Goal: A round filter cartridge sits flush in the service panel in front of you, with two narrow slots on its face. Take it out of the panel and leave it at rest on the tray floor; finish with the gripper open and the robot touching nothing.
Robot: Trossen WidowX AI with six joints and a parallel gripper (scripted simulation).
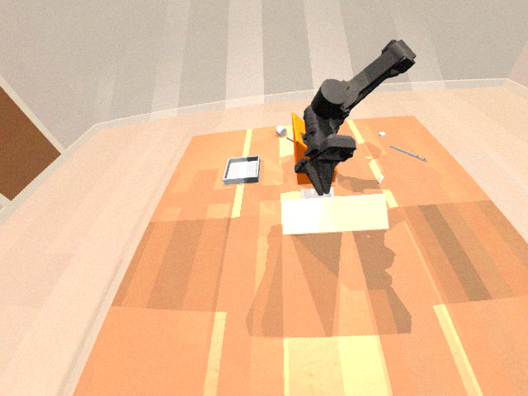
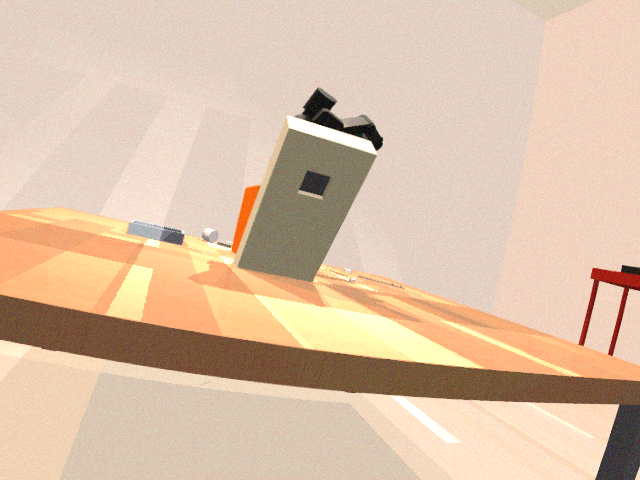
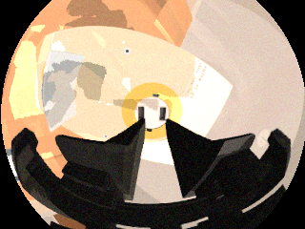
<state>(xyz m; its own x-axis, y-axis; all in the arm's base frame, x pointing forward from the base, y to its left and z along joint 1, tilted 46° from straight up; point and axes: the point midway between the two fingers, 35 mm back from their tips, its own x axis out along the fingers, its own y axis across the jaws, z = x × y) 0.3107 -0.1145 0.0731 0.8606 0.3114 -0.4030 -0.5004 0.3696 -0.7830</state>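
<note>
Right now my gripper tip is 3 cm short of the round filter cartridge and 2 cm above it. The rest, counted from my gripper tip: grey tray (43 cm behind, 25 cm to the right, 24 cm below); cream service panel (2 cm behind, 10 cm below); small white block (70 cm behind, 4 cm to the right, 23 cm below).
</note>
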